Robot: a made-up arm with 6 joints. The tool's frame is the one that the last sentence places.
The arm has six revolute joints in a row. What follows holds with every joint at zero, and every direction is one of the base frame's.
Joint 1 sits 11 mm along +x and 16 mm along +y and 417 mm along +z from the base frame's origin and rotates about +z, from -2.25 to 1.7 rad.
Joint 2 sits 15 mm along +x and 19 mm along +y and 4 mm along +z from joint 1 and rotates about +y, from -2.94 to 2.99 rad.
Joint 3 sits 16 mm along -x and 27 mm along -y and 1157 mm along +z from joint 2 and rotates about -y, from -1.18 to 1.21 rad.
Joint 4 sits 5 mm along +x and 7 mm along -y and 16 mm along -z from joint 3 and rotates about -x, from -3.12 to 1.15 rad.
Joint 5 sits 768 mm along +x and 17 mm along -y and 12 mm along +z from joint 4 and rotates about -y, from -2.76 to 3.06 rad.
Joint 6 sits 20 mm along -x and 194 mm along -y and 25 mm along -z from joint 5 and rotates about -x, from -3.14 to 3.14 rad.
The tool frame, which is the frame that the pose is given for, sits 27 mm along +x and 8 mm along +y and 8 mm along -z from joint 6; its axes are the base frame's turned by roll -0.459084, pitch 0.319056 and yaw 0.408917 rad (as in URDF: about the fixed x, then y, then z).
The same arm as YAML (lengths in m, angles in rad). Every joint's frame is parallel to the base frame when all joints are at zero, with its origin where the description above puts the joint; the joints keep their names.
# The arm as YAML. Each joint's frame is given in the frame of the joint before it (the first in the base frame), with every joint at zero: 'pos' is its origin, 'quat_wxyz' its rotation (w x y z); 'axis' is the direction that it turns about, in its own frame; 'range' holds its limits. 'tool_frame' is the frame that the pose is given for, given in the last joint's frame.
length_unit: m
angle_unit: rad
joints:
  - joint: joint 1
    pos: [0.011, 0.016, 0.417]
    quat_wxyz: [1.0, 0.0, 0.0, 0.0]
    axis: [0.0, 0.0, 1.0]
    range: [-2.25, 1.7]
  - joint: joint 2
    pos: [0.015, 0.019, 0.004]
    quat_wxyz: [1.0, 0.0, 0.0, 0.0]
    axis: [0.0, 1.0, 0.0]
    range: [-2.94, 2.99]
  - joint: joint 3
    pos: [-0.016, -0.027, 1.157]
    quat_wxyz: [1.0, 0.0, 0.0, 0.0]
    axis: [0.0, -1.0, 0.0]
    range: [-1.18, 1.21]
  - joint: joint 4
    pos: [0.005, -0.007, -0.016]
    quat_wxyz: [1.0, 0.0, 0.0, 0.0]
    axis: [-1.0, 0.0, 0.0]
    range: [-3.12, 1.15]
  - joint: joint 5
    pos: [0.768, -0.017, 0.012]
    quat_wxyz: [1.0, 0.0, 0.0, 0.0]
    axis: [0.0, -1.0, 0.0]
    range: [-2.76, 3.06]
  - joint: joint 6
    pos: [-0.02, -0.194, -0.025]
    quat_wxyz: [1.0, 0.0, 0.0, 0.0]
    axis: [-1.0, 0.0, 0.0]
    range: [-3.14, 3.14]
tool_frame:
  pos: [0.027, 0.008, -0.008]
  quat_wxyz: [0.934043, -0.25137, 0.105853, 0.230592]

